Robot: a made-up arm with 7 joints.
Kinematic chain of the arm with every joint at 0, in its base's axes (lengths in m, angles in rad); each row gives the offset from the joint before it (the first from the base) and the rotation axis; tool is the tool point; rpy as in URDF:
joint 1: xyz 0 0 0.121 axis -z
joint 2: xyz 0 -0.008 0.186 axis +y
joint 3: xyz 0 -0.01 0.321 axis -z
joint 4: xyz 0 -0.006 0.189 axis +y
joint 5: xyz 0 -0.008 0.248 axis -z
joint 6: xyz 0 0 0.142 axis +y
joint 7: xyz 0 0 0.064 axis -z
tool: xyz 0 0 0 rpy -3.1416 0 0
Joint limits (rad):
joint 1: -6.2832..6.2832
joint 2: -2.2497..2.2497
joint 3: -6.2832..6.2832
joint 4: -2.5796..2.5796
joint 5: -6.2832..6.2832
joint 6: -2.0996..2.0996
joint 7: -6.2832..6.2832
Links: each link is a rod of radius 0.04 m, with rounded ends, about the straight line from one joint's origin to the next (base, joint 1, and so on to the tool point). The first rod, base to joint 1, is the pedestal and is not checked.
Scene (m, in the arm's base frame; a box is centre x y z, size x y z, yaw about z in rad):
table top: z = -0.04
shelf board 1: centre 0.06 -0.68 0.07 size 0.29 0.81 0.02 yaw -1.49
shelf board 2: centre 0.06 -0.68 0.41 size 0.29 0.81 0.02 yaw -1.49
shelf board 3: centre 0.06 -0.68 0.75 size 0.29 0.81 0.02 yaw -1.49
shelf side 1: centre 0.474 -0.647 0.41 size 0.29 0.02 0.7 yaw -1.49
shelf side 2: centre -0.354 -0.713 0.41 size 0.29 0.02 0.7 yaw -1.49
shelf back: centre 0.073 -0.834 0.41 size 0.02 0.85 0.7 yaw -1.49
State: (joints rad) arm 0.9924 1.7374 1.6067 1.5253 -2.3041 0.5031 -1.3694
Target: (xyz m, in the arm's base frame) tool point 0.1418 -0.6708 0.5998
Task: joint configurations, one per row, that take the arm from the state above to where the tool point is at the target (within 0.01 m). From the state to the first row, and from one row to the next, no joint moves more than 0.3 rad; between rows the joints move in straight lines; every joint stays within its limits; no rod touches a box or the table.
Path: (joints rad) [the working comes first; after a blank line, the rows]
Joints at the target: 0.6953 1.3530 1.9833 1.4383 -2.3255 0.4807 -1.3694
Straight joint move there: touches shelf board 2.

1: 0.9311 1.7549 1.5672 1.7880 -2.2884 0.4959 -1.3694
2: 0.8699 1.7724 1.5278 2.0507 -2.2728 0.4887 -1.3694
3: 0.8086 1.7899 1.4883 2.3134 -2.2571 0.4815 -1.3694
4: 0.6514 1.6650 1.7631 2.2649 -2.2744 0.4584 -1.3694
5: 0.4942 1.5400 2.0380 2.2163 -2.2918 0.4353 -1.3694
6: 0.3369 1.4150 2.3128 2.1677 -2.3091 0.4122 -1.3694
7: 0.4564 1.3944 2.2030 1.9245 -2.3146 0.4351 -1.3694
8: 0.5758 1.3737 2.0931 1.6814 -2.3200 0.4579 -1.3694
9: 0.6953 1.3530 1.9833 1.4383 -2.3255 0.4807 -1.3694

